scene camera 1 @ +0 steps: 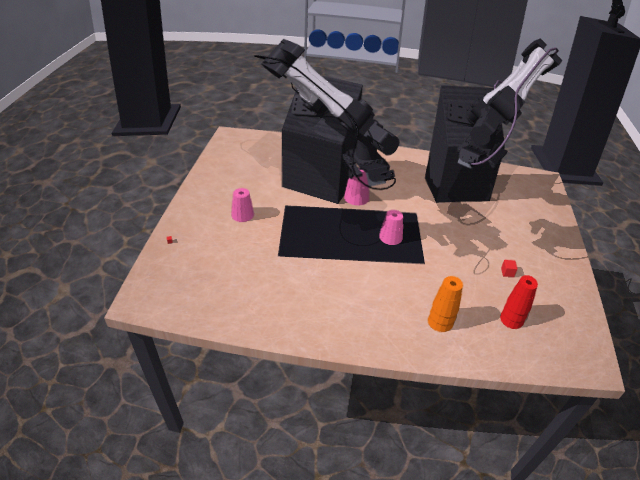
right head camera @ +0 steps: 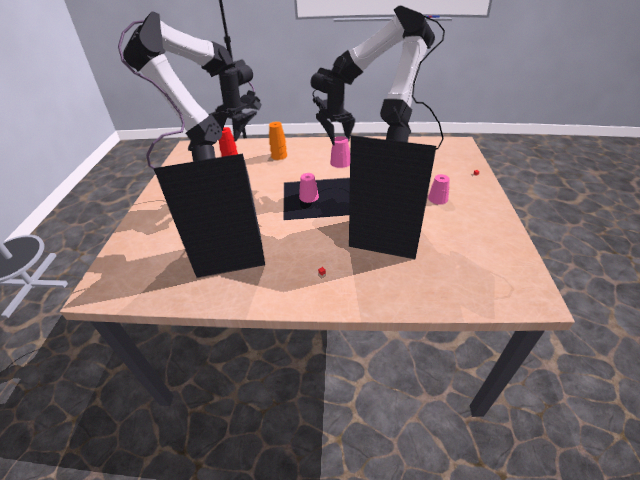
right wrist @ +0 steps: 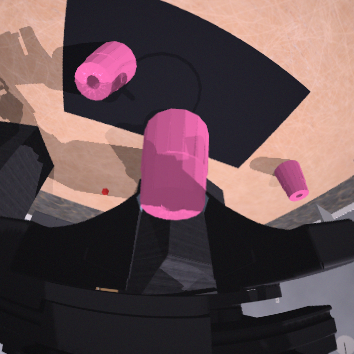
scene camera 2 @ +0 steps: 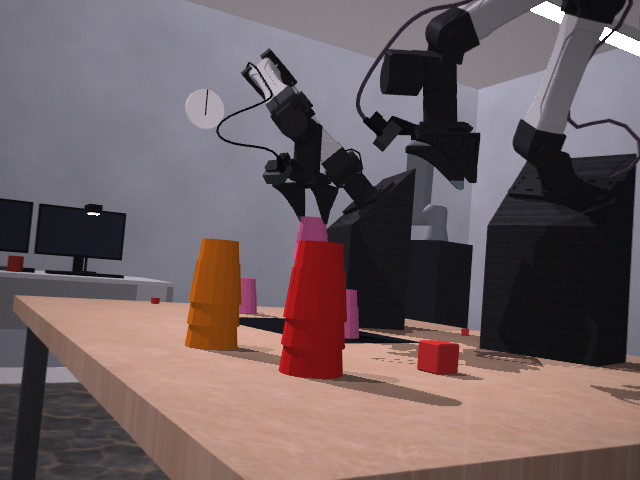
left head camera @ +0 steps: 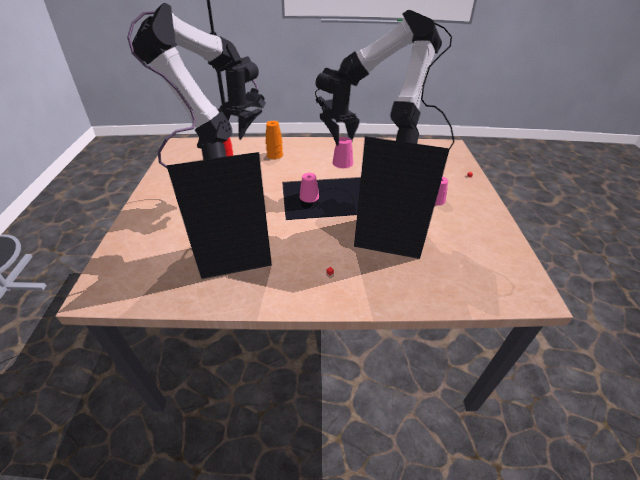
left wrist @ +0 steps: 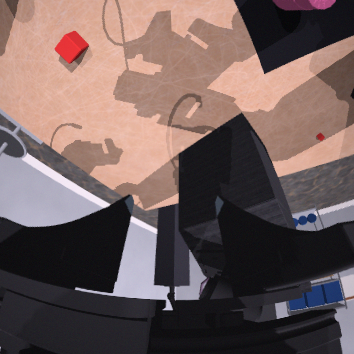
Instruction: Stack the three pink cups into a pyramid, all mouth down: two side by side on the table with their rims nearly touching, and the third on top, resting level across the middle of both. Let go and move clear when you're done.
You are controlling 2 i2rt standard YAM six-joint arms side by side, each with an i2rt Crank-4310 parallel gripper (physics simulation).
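Pixels of known places: left gripper, fingertip midpoint: (scene camera 1: 483,164) (right head camera: 227,139) (scene camera 2: 466,186) (left head camera: 231,137) (left wrist: 174,197); right gripper, fingertip midpoint: (right head camera: 340,143) (right wrist: 172,193) (scene camera 2: 313,224) (left head camera: 344,143); left arm's base, link origin: (scene camera 1: 473,116) (scene camera 2: 561,189); right arm's base, link origin: (scene camera 1: 321,106) (scene camera 2: 368,200).
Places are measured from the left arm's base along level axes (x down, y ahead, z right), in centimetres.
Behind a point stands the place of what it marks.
Note:
One pink cup (left head camera: 309,188) @(x 25.9, y 28.7, z 25.2 cm) (right head camera: 308,188) @(x 25.9, y 28.8, z 25.4 cm) (scene camera 1: 391,227) @(x 25.4, y 34.7, z 25.8 cm) (right wrist: 106,70) @(x 22.7, y 34.0, z 26.6 cm) stands mouth down on the black mat (left head camera: 294,210) @(x 31.8, y 23.1, z 19.4 cm) (scene camera 1: 310,242) @(x 31.9, y 38.7, z 50.6 cm). Another pink cup (right head camera: 439,189) @(x 25.7, y 25.9, z 73.9 cm) (scene camera 1: 241,205) @(x 25.4, y 31.7, z 74.4 cm) (right wrist: 292,179) @(x 25.9, y 29.9, z 72.2 cm) stands mouth down on the bare table, beyond the mat. My right gripper (left head camera: 345,140) @(x 9.4, y 32.0, z 37.6 cm) (right head camera: 341,138) @(x 9.4, y 32.0, z 37.6 cm) (scene camera 2: 313,219) @(x 9.4, y 32.0, z 37.6 cm) (right wrist: 172,193) @(x 9.4, y 32.0, z 37.6 cm) is shut on the third pink cup (left head camera: 343,154) @(x 11.9, y 29.0, z 37.3 cm) (right head camera: 340,153) @(x 11.7, y 29.1, z 37.5 cm) (scene camera 1: 357,190) @(x 12.1, y 35.4, z 37.6 cm) (scene camera 2: 311,230) @(x 11.0, y 34.1, z 35.2 cm) (right wrist: 175,160) @(x 10.4, y 34.9, z 36.4 cm), holding it by its narrow end, mouth down, in the air above the table. My left gripper (scene camera 2: 467,184) @(x 3.1, y 26.1, z -0.4 cm) (left wrist: 174,197) @(x 3.1, y 26.1, z -0.4 cm) is open and empty, high over the table.
An orange cup stack (left head camera: 273,140) @(x 22.7, y 62.0, z 10.1 cm) (scene camera 1: 445,304) @(x 21.2, y 68.6, z 11.1 cm) (scene camera 2: 213,294) @(x 24.1, y 67.3, z 6.7 cm) and a red cup stack (scene camera 1: 518,303) @(x 21.9, y 65.2, z -10.6 cm) (scene camera 2: 314,310) @(x 24.2, y 64.3, z -15.4 cm) stand on the table. A red cube (scene camera 1: 509,268) @(x 28.1, y 44.6, z -12.8 cm) (scene camera 2: 438,356) @(x 29.5, y 44.6, z -15.5 cm) (left wrist: 72,47) @(x 27.9, y 42.1, z -12.4 cm) lies near the red stack. Black arm pedestals (left head camera: 222,217) @(x 10.0, y -7.7, z 1.1 cm) (left head camera: 400,198) @(x 9.8, y -0.7, z 50.8 cm) stand along one side.

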